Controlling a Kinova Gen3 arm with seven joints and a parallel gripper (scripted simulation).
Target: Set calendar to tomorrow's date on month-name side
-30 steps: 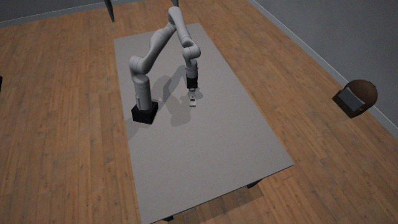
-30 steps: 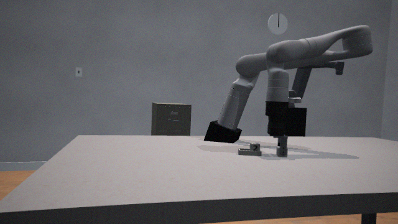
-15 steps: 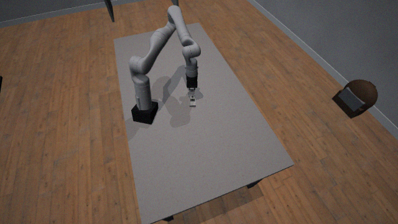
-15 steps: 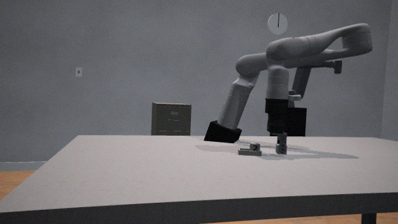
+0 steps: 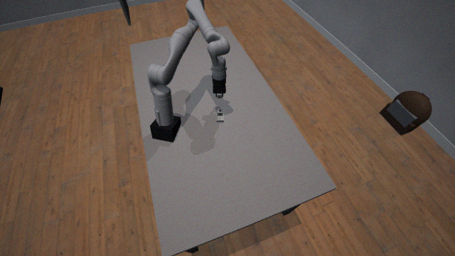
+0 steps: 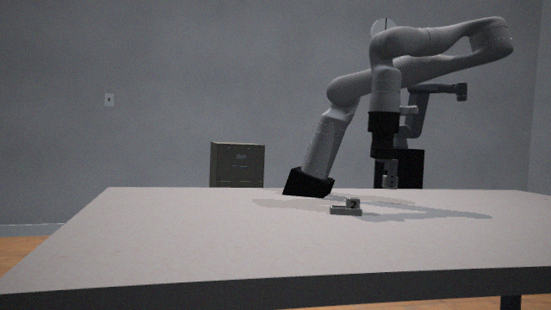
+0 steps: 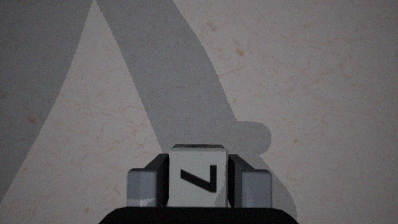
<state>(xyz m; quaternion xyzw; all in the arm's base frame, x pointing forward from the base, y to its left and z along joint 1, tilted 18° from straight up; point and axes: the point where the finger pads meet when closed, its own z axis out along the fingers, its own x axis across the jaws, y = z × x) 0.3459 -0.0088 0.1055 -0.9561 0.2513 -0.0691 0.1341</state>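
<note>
My hand is 5 cm past the calendar tray, 10 cm to the left of it and 9 cm above it. Round my hand: digit cube 1 cm below.
</note>
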